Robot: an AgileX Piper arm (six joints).
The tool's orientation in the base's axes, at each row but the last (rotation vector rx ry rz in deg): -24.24, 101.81, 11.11; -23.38, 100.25, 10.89; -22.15, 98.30, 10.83; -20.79, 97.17, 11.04; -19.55, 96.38, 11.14; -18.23, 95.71, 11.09
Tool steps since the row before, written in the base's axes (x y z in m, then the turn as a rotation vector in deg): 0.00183, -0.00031, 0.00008, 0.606, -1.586, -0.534; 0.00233, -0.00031, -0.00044, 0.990, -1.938, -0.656; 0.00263, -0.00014, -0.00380, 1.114, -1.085, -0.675; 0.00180, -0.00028, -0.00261, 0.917, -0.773, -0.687; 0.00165, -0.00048, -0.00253, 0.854, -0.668, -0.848; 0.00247, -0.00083, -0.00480, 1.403, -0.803, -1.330
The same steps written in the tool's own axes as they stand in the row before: -0.00038, -0.00099, 0.00152, 0.681, -1.640, 0.123; 0.00008, -0.00111, 0.00212, 0.793, -2.096, 0.378; 0.00337, -0.00073, 0.00308, 0.667, -1.347, 0.785; 0.00238, -0.00068, 0.00200, 0.663, -0.986, 0.707; 0.00237, -0.00083, 0.00175, 0.817, -0.855, 0.704; 0.00458, -0.00129, 0.00267, 1.252, -1.130, 1.240
